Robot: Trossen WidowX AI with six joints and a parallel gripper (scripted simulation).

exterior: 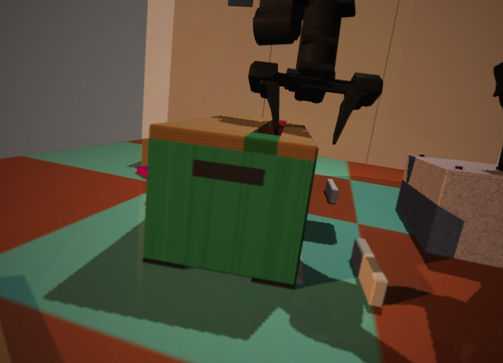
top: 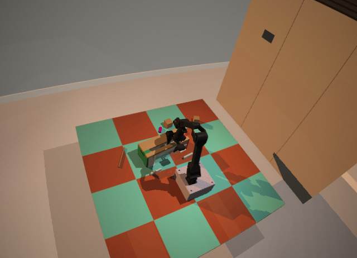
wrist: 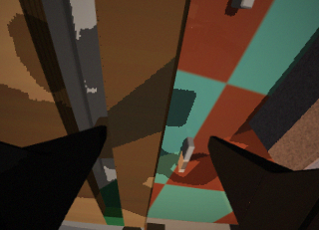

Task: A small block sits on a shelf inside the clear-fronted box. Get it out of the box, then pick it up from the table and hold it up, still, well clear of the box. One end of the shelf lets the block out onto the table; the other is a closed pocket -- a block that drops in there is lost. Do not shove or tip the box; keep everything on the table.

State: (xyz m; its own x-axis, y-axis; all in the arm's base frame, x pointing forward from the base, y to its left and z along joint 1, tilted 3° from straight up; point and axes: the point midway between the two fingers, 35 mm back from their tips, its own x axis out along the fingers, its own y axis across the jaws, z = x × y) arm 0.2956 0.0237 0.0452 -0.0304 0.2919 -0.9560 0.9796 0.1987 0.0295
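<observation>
Now: the box 3 cm ahead of my gripper tip, 2 cm to the left of it and 5 cm below it. Round my gripper tip: block (4 cm ahead, 5 cm to the left, 3 cm below); then wooden stick (10 cm ahead, 36 cm to the left, 11 cm below).
</observation>
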